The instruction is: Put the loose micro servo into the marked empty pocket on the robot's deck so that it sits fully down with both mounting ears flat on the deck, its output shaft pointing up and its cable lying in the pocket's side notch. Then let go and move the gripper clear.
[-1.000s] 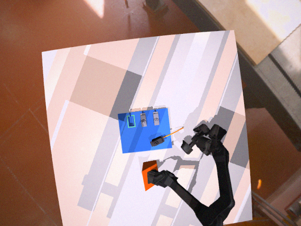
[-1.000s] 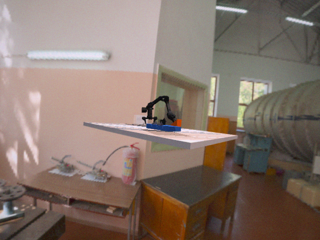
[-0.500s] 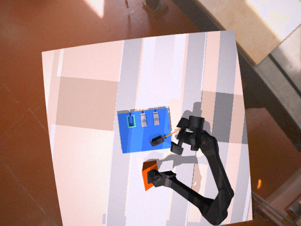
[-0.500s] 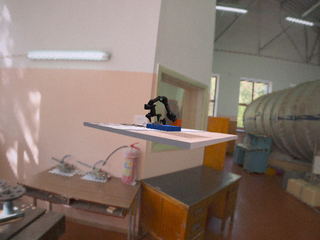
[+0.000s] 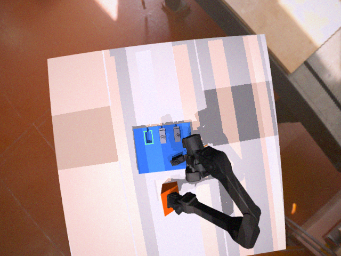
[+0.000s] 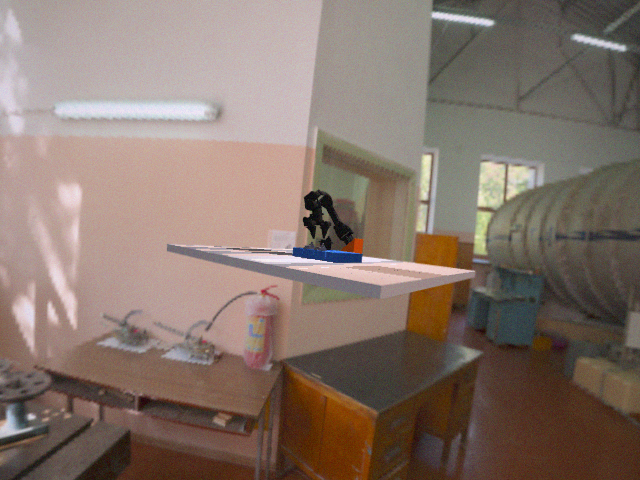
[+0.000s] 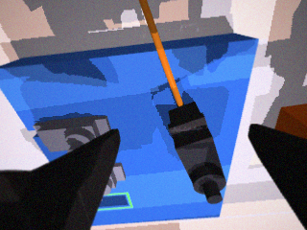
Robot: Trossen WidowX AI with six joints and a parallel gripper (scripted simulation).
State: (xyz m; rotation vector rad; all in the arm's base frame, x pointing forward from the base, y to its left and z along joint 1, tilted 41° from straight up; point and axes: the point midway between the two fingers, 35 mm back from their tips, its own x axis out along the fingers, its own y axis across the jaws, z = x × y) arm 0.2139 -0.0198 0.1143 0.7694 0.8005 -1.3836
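The blue deck lies 110 mm to the left of my gripper tip and 80 mm below it.
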